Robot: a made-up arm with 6 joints.
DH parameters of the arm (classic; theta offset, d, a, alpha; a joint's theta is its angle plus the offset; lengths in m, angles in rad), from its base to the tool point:
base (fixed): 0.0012 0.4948 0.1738 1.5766
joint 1: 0 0.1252 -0.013 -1.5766
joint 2: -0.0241 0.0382 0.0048 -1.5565
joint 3: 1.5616 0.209 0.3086 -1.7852
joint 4: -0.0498 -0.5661 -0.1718 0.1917
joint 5: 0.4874 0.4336 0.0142 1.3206
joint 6: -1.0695 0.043 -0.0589 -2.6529
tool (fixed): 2.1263 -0.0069 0 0
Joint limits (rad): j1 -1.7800..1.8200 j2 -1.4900..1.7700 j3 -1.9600..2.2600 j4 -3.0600..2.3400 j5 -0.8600..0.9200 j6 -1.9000..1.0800
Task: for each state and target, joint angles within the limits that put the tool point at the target. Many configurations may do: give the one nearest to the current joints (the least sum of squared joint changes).
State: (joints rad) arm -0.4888 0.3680 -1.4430 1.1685 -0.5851 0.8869
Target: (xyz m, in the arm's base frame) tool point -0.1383 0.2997 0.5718
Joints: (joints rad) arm -0.1658 1.1152 -1.1733 0.7734 -0.6983 0.7950
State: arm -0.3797 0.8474 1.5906 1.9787 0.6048 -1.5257
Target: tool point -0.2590 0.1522 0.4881
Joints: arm -0.1127 0.1234 1.4865 1.9200 0.6457 -1.3322
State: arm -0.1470 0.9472 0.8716 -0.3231 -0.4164 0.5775
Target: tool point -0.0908 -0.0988 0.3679
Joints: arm 0.1780 1.4720 1.0883 -0.3724 -0.3838 0.5176
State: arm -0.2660 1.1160 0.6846 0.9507 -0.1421 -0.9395
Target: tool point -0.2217 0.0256 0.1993
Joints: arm 0.0143 0.9310 0.4853 1.1327 -0.2387 -0.9073
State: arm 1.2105 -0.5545 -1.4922 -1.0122 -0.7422 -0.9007
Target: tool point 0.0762 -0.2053 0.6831
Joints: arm 1.3494 -0.8937 -1.4862 -1.4133 -0.7609 -0.8258
